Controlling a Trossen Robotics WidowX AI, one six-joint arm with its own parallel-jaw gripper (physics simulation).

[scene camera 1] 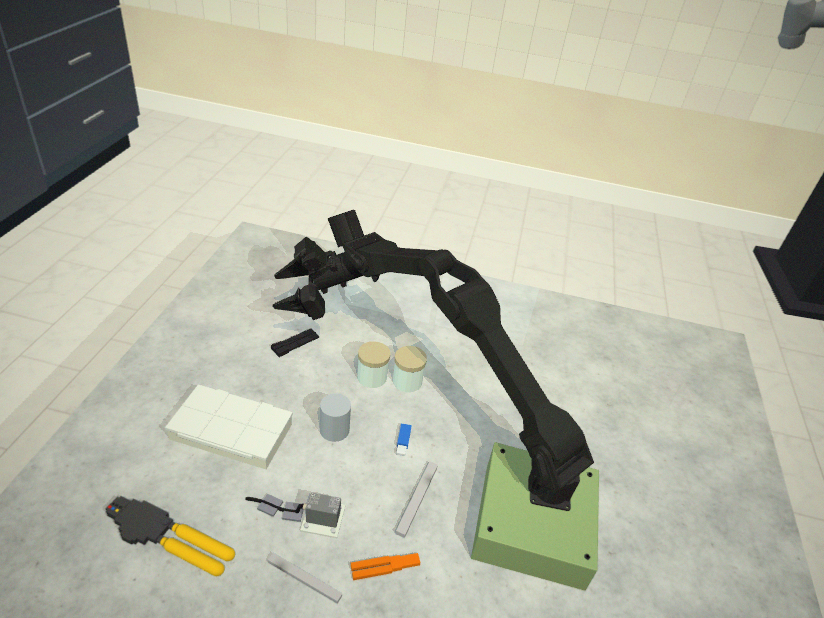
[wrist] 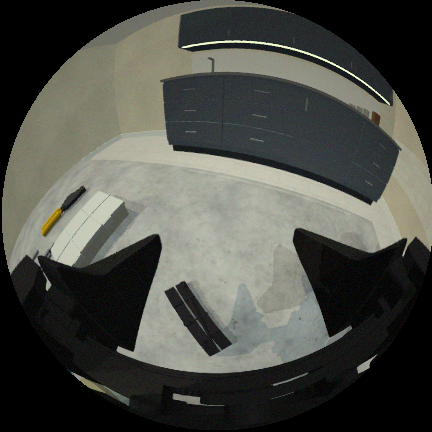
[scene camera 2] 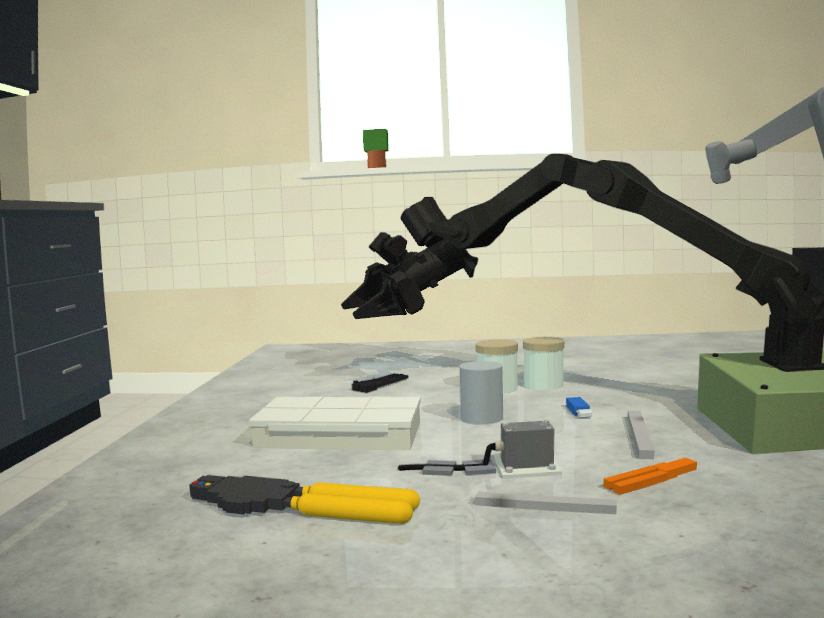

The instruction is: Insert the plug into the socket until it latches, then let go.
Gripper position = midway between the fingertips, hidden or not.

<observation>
My gripper [scene camera 2: 347,311] is open, with nothing in its grasp. Also in view: a grey cylinder [scene camera 2: 481,382]. An orange tool [scene camera 2: 633,480] rests on the table.
</observation>
